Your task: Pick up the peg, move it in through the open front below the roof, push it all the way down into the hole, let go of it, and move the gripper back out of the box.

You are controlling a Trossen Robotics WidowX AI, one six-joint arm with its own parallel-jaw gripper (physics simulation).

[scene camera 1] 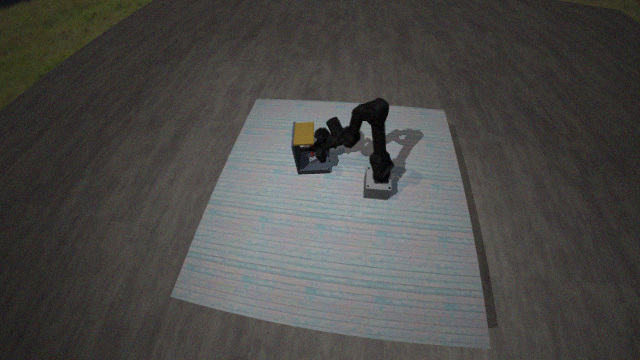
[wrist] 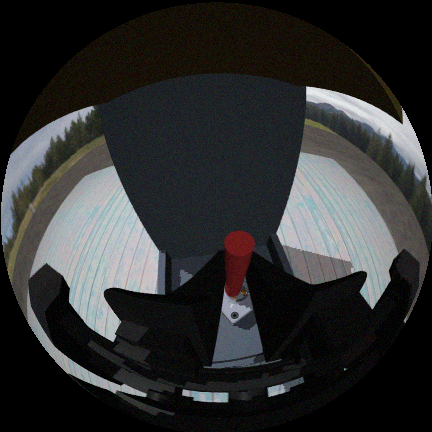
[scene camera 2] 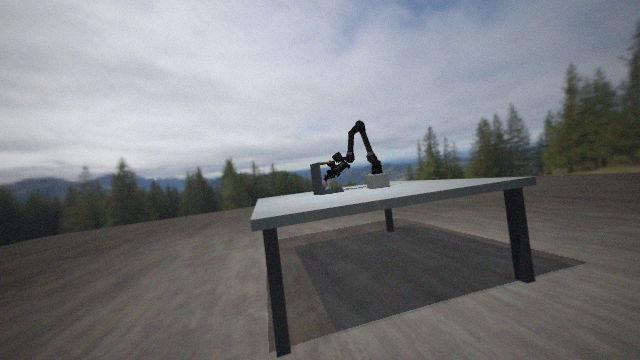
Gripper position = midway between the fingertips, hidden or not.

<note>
My gripper (wrist: 234, 255) carries a red peg (wrist: 238, 245); nothing else touches it. I also see a box (wrist: 246, 360).
</note>
